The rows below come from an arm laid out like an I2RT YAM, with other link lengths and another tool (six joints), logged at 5 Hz.
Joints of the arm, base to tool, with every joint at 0 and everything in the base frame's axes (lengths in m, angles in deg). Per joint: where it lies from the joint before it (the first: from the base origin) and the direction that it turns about. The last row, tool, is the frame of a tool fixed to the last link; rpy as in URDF.
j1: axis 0 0 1 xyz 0 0 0.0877
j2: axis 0 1 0 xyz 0.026 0.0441 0.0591
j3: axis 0 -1 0 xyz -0.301 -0.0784 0
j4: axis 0 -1 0 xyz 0.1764 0.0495 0.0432
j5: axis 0 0 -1 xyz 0.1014 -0.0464 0.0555
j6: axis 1 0 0 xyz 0.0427 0 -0.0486
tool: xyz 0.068 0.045 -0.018 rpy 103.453 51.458 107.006
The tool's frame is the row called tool.
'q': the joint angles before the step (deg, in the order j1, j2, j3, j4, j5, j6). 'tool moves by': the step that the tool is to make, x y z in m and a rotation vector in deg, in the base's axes. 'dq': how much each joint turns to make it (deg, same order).
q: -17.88 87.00 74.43 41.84 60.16 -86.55
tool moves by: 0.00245 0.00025 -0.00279 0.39 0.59 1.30
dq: -0.09 -0.33 0.14 -2.56 -1.14 1.63
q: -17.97 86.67 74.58 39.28 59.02 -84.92
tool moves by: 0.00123 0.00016 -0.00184 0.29 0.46 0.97
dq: -0.12 -0.31 0.12 -1.95 -0.91 1.16
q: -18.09 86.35 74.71 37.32 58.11 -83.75
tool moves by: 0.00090 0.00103 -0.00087 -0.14 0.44 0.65
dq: 0.13 -0.16 -0.27 -0.23 -0.58 -0.04
